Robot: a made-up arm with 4 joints.
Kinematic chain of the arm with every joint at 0, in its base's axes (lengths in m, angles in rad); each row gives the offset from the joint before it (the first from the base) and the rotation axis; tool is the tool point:
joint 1: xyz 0 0 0.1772 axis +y
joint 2: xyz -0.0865 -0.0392 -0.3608 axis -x
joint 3: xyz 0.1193 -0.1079 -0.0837 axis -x
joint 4: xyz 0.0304 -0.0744 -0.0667 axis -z
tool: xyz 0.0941 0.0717 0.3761
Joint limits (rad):
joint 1: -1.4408..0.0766
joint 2: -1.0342..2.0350
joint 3: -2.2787..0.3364
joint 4: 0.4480..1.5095
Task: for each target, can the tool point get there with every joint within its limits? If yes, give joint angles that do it. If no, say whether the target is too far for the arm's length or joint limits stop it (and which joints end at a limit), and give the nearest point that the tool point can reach.
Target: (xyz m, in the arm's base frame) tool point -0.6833 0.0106 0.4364
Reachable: no: joint limits stop it (at a limit: joint 1, joint 2, joint 4) | nearest point -0.1029 -0.0373 0.3324 | short by 0.592 m
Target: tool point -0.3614 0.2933 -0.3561
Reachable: no: joint limits stop it (at a limit: joint 1, joint 2, joint 3, joint 4) | nearest point 0.1145 0.2674 -0.1674 | short by 0.513 m
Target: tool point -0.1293 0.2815 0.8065
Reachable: no: joint limits stop it (at a limit: joint 1, joint 2) | nearest point -0.0024 0.1353 0.3591 | short by 0.487 m
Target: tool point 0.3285 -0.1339 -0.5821
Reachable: yes | joints -0.1874 -0.7613 -1.8865 0.7161
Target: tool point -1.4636 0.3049 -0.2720
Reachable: no: too far | nearest point -0.0953 0.0124 0.3314 | short by 1.524 m
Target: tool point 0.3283 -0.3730 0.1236
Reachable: yes | joints -0.9461 -0.5739 0.0581 1.4164
